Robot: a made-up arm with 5 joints. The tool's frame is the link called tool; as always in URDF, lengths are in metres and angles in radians. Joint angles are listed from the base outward.
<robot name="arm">
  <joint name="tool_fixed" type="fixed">
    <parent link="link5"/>
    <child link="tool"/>
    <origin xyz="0 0 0" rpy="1.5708 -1.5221 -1.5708"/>
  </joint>
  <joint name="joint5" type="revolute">
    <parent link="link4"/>
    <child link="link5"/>
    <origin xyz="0.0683 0.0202 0"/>
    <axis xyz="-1 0 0"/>
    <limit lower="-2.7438" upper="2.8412"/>
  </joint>
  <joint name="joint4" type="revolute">
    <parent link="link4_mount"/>
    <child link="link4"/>
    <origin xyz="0.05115 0 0.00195"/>
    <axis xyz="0 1 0"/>
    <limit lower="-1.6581" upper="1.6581"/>
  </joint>
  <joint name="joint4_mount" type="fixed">
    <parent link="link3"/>
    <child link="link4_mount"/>
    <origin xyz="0.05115 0 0.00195"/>
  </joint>
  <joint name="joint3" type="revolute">
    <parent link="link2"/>
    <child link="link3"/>
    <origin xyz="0.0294 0 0.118"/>
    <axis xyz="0 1 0"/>
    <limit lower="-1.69" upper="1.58"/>
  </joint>
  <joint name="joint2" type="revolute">
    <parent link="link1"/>
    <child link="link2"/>
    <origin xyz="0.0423 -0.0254 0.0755"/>
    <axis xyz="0 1 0"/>
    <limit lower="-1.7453" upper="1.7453"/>
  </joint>
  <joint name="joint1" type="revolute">
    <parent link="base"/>
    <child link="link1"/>
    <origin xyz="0.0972 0 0.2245"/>
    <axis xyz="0 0 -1"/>
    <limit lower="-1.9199" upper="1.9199"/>
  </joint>
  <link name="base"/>
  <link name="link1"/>
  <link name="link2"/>
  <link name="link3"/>
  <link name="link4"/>
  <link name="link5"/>
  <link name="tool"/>
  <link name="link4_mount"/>
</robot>
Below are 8 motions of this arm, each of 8 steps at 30 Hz.
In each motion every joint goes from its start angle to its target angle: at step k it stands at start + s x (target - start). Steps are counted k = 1, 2, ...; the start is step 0. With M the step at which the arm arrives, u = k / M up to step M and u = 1 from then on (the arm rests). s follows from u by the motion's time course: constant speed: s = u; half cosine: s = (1 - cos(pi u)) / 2; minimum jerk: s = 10 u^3 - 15 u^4 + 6 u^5.
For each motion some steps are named. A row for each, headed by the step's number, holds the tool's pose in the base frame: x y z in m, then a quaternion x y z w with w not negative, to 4 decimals.
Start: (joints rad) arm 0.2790 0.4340 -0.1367 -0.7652 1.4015
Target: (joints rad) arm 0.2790 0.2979 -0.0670 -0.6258 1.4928
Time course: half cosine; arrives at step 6
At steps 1, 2, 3, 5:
1: 0.3629 -0.0815 0.4001 -0.6212 -0.5809 0.2704 0.4512
2: 0.3613 -0.0811 0.4023 -0.6235 -0.5733 0.2771 0.4537
3: 0.3590 -0.0804 0.4053 -0.6263 -0.5628 0.2864 0.4571
5: 0.3546 -0.0792 0.4101 -0.6308 -0.5447 0.3026 0.4624

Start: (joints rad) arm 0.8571 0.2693 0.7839 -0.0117 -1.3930
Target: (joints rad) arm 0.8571 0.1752 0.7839 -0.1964 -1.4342
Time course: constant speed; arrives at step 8
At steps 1, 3, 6, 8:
1: 0.2192 -0.1488 0.2626 0.0809 -0.2663 -0.8775 0.3906
3: 0.2214 -0.1514 0.2679 0.0921 -0.2977 -0.8700 0.3820
6: 0.2245 -0.1549 0.2764 0.1093 -0.3439 -0.8568 0.3683
8: 0.2262 -0.1570 0.2824 0.1210 -0.3741 -0.8466 0.3587

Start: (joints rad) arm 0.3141 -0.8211 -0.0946 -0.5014 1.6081
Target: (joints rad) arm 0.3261 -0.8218 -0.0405 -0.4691 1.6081
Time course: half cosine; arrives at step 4
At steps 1, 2, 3, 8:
1: 0.1404 -0.0196 0.5523 -0.8034 -0.5897 0.0484 0.0675
2: 0.1437 -0.0209 0.5508 -0.8035 -0.5871 0.0570 0.0799
3: 0.1470 -0.0222 0.5491 -0.8035 -0.5845 0.0655 0.0923
8: 0.1483 -0.0228 0.5484 -0.8034 -0.5834 0.0691 0.0974

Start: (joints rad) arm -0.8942 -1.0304 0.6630 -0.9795 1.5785
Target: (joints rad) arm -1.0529 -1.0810 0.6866 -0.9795 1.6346
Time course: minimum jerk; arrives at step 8
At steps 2, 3, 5, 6, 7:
2: 0.1410 0.0479 0.4928 -0.3056 -0.9458 0.1037 0.0376
3: 0.1389 0.0481 0.4925 -0.2973 -0.9487 0.1022 0.0349
5: 0.1337 0.0482 0.4918 -0.2755 -0.9559 0.0980 0.0283
6: 0.1317 0.0482 0.4915 -0.2671 -0.9585 0.0963 0.0259
7: 0.1308 0.0481 0.4914 -0.2629 -0.9598 0.0954 0.0247

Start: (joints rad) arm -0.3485 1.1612 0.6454 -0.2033 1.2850
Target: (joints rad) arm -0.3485 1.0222 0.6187 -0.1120 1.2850
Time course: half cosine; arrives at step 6
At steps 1, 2, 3, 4, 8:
1: 0.2317 0.0433 0.1523 0.0059 0.0124 0.7120 0.7021
2: 0.2349 0.0445 0.1548 0.0030 0.0063 0.7120 0.7021
3: 0.2392 0.0460 0.1583 -0.0010 -0.0021 0.7120 0.7021
4: 0.2433 0.0476 0.1620 -0.0050 -0.0105 0.7120 0.7021
8: 0.2474 0.0490 0.1659 -0.0090 -0.0189 0.7119 0.7020

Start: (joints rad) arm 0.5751 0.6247 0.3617 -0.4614 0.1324
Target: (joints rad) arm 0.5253 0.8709 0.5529 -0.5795 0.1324
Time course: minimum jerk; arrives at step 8
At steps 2, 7, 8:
2: 0.3057 -0.1398 0.2542 -0.1557 -0.4593 -0.2105 0.8488
7: 0.2818 -0.1132 0.2026 -0.1074 -0.3412 -0.2049 0.9111
8: 0.2812 -0.1127 0.2018 -0.1065 -0.3390 -0.2047 0.9121

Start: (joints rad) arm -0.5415 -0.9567 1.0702 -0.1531 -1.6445
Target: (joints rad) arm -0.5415 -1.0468 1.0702 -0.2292 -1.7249
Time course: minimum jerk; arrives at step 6
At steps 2, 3, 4, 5, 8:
2: 0.2125 0.0633 0.3898 0.6616 -0.3155 -0.3752 0.5674
3: 0.2103 0.0620 0.3936 0.6799 -0.3146 -0.3718 0.5482
4: 0.2080 0.0606 0.3973 0.6979 -0.3131 -0.3678 0.5289
5: 0.2065 0.0597 0.3995 0.7085 -0.3119 -0.3650 0.5172
8: 0.2062 0.0595 0.4000 0.7107 -0.3116 -0.3644 0.5148

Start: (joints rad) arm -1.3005 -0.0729 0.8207 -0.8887 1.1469
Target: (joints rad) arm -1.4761 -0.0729 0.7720 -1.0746 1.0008
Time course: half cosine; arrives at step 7
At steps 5, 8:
5: 0.1288 0.2055 0.3785 0.1869 -0.7923 0.5437 0.2043
8: 0.1220 0.2060 0.3820 0.2141 -0.7985 0.5273 0.1965

